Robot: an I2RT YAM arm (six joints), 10 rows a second.
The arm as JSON. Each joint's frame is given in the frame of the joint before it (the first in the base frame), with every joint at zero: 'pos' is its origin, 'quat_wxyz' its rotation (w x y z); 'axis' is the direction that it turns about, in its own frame. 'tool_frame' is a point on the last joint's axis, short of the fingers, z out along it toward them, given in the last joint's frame.
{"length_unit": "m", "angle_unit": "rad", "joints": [
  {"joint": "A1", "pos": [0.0, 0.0, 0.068], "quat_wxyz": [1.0, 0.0, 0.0, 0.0], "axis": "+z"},
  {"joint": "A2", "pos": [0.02, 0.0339, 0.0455], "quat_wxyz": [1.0, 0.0, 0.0, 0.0], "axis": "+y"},
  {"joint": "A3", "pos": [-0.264, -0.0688, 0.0], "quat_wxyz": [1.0, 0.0, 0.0, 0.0], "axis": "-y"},
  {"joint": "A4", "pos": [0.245, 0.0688, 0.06], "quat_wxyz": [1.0, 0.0, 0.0, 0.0], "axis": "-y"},
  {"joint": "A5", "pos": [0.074, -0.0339, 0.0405], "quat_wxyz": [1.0, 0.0, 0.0, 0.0], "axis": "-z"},
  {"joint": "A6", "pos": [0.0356, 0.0, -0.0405], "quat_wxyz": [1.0, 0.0, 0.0, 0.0], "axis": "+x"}
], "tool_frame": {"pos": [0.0, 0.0, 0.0], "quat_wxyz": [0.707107, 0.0, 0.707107, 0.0]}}
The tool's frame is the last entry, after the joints.
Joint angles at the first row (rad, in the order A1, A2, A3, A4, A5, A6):
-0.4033 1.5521 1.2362 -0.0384 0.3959 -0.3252
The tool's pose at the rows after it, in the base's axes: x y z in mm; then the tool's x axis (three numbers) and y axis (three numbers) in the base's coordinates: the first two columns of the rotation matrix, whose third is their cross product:
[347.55, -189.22, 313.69, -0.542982, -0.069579, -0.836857, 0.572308, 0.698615, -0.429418]
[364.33, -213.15, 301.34, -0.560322, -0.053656, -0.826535, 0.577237, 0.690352, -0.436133]
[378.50, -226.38, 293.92, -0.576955, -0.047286, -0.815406, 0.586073, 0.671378, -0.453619]
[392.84, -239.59, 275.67, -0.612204, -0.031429, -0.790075, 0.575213, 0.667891, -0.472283]
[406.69, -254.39, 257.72, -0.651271, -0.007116, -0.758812, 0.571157, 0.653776, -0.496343]
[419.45, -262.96, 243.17, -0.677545, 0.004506, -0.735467, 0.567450, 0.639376, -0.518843]
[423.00, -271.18, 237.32, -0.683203, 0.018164, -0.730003, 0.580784, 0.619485, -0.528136]
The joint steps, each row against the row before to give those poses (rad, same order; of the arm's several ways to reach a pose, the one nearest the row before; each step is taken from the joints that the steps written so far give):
-0.0629 0.1117 0.0935 0.0000 -0.0277 -0.0092
-0.0338 0.1059 0.0798 0.0092 -0.0123 -0.0091
-0.0093 0.0769 0.0691 0.0000 0.0214 -0.0108
-0.0092 0.0875 0.0583 -0.0091 0.0093 -0.0108
-0.0107 0.0933 0.0764 -0.0260 0.0259 -0.0092
0.0000 0.0754 0.0632 -0.0124 0.0292 -0.0091
-0.0092 0.0355 0.0323 0.0000 0.0215 -0.0001

